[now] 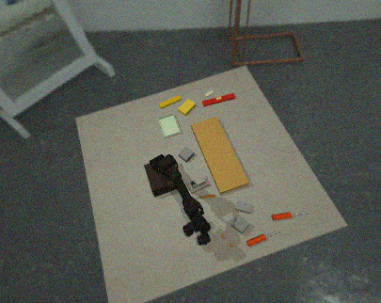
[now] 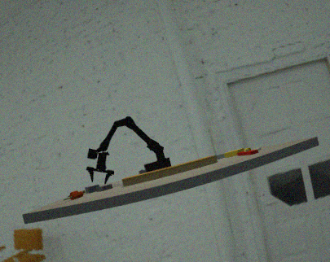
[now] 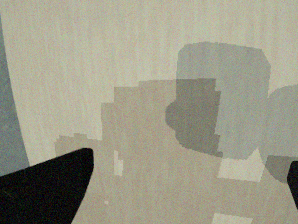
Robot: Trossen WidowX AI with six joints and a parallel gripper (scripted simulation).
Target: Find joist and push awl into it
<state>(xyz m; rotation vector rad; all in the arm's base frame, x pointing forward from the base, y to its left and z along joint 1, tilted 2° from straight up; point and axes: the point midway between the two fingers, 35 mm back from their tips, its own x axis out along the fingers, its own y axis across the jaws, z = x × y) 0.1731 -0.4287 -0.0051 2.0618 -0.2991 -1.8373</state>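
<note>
Right now the stud finder is 1 cm ahead of my gripper tip, 32 cm to the left of it and 1 cm above it. The rest, counted from my gripper tip: awl 4 cm ahead, 24 cm to the left, 3 cm below; then pale green tray 8 cm behind, 79 cm to the left, 2 cm below; then yellow block 6 cm ahead, 91 cm to the left, 2 cm below.
</note>
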